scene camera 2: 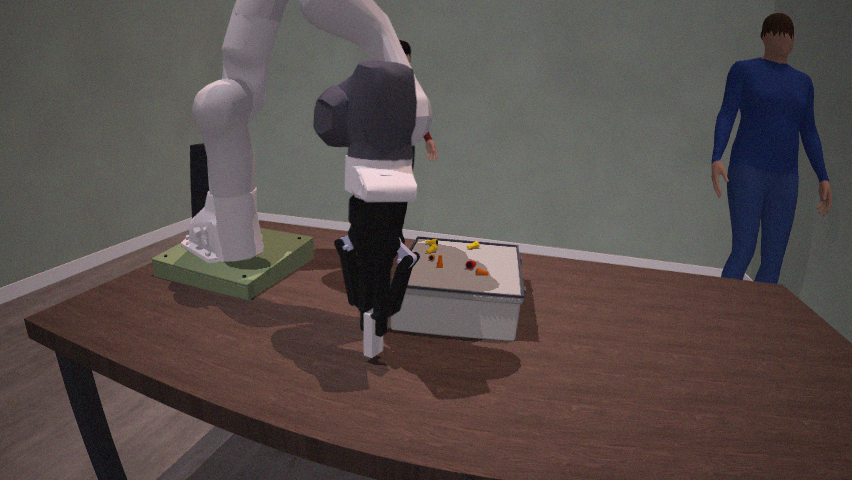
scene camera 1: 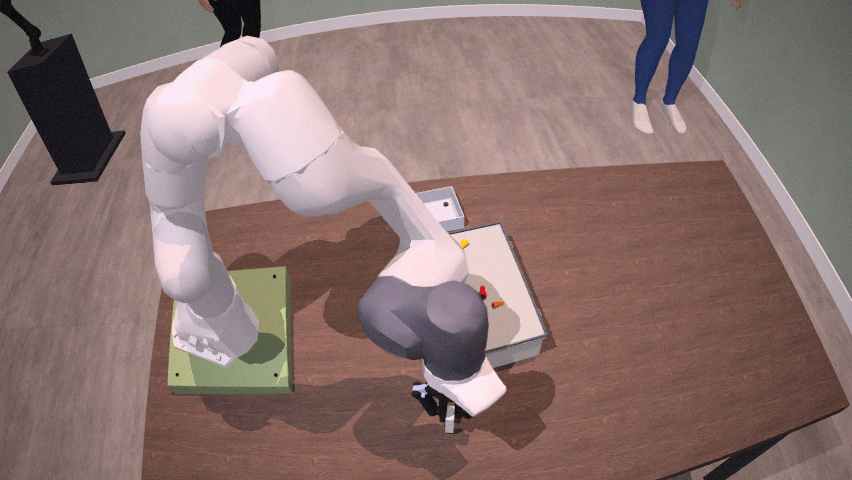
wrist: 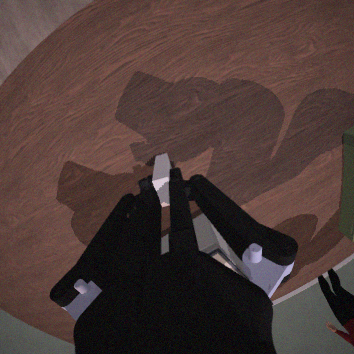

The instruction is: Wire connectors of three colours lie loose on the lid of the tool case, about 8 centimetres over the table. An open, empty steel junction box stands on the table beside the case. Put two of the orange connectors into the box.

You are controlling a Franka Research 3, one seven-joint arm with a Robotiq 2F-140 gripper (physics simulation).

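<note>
My gripper (scene camera 1: 450,419) (scene camera 2: 373,345) (wrist: 164,164) is shut with nothing between its fingers. It points down low over the table, beside the near wall of the tool case (scene camera 1: 512,357) (scene camera 2: 453,316). On the lid, one orange connector (scene camera 1: 497,304) (scene camera 2: 482,271) lies near a red connector (scene camera 1: 482,291) (scene camera 2: 470,264). Two more orange ones, an upper one (scene camera 2: 431,257) and a lower one (scene camera 2: 440,261), show in scene camera 2; the arm hides them in scene camera 1. The steel junction box (scene camera 1: 456,222) stands past the case's far side, partly hidden by the arm; a dark spot shows inside.
Yellow connectors (scene camera 1: 464,243) (scene camera 2: 473,245) lie toward the lid's far end. The arm stands on a green base block (scene camera 1: 268,321) (scene camera 2: 280,256) (wrist: 348,190) at the left. The forearm hangs over the lid's left part in scene camera 1. People stand beyond the table.
</note>
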